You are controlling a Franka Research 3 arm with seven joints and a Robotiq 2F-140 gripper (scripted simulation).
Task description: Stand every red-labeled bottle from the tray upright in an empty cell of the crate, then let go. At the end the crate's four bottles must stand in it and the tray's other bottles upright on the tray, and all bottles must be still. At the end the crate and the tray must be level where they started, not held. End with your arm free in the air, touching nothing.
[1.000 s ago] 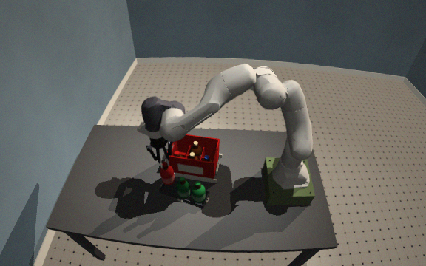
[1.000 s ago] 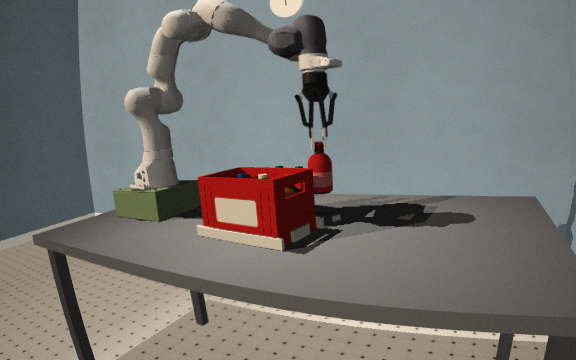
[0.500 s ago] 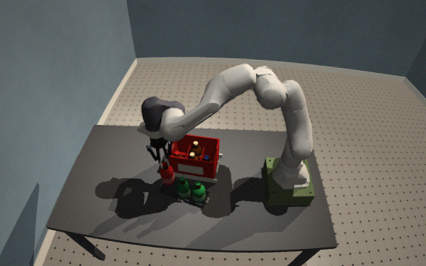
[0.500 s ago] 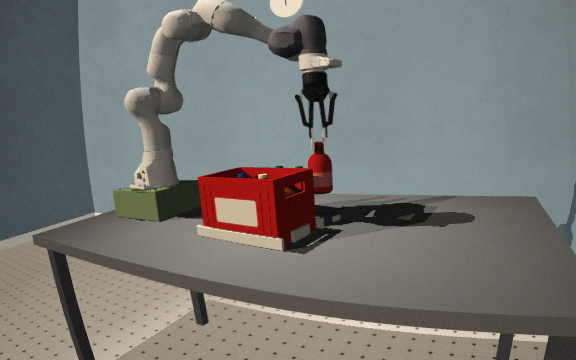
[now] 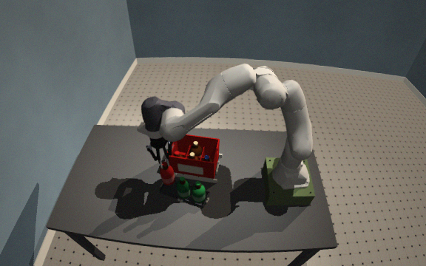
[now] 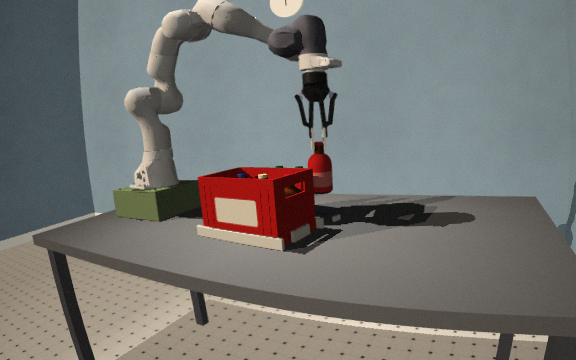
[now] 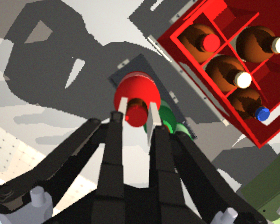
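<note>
Now: the red-labeled bottle 9 cm below my hand. The rest, counted from my hand: red crate 11 cm behind, 19 cm to the right, 17 cm below.
</note>
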